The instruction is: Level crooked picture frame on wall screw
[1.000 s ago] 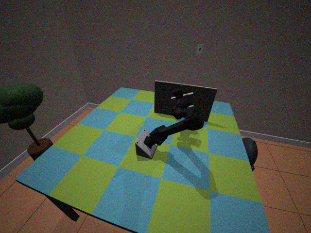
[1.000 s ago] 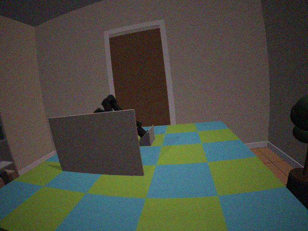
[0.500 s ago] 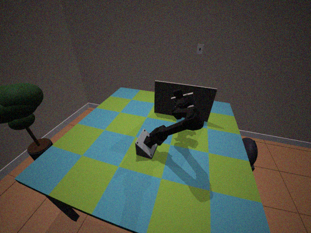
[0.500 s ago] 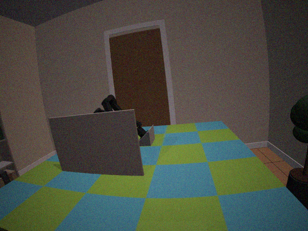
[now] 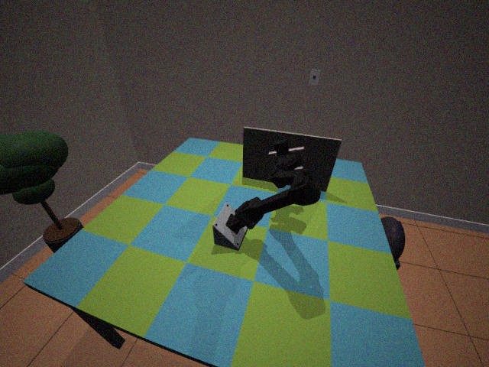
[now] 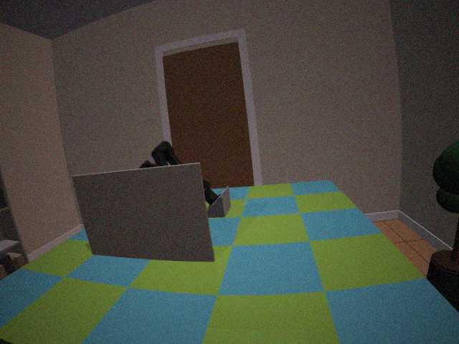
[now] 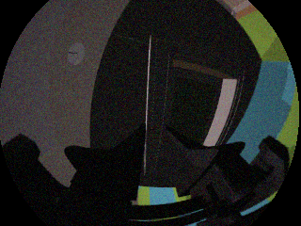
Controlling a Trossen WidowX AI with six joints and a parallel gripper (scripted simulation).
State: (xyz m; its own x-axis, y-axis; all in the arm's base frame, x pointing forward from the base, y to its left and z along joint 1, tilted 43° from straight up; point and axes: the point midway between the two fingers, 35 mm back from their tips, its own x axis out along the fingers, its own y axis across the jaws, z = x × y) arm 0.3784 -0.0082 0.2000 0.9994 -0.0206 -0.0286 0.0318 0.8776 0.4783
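My gripper tip is 20 mm to the left of the picture frame and 50 mm above it.
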